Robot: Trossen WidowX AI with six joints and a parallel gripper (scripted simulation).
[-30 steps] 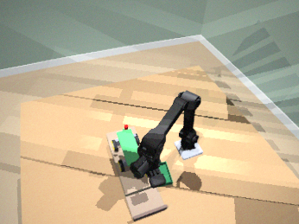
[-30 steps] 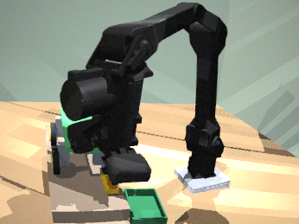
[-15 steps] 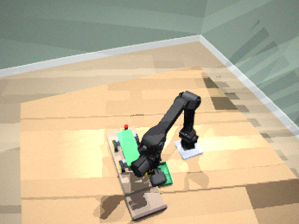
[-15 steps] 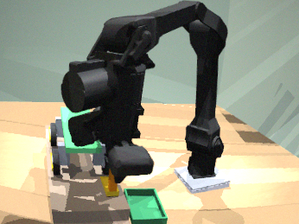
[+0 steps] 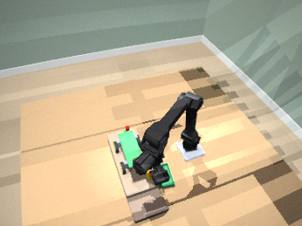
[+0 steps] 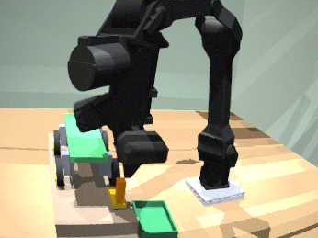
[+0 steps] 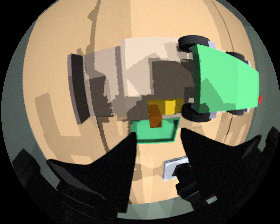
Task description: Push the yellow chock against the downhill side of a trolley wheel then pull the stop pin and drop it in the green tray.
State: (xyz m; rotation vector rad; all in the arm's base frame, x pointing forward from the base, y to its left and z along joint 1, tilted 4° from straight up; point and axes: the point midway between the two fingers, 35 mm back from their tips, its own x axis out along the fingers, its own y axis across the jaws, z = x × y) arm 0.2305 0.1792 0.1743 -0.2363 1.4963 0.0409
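The red-headed stop pin lies 24 cm to the right of my gripper tip, 8 cm ahead of it and 1 cm below it. Round my gripper tip: trolley: 12 cm to the right, 8 cm ahead, 3 cm below; then chock: 6 cm below, 3 cm to the right, 1 cm ahead.
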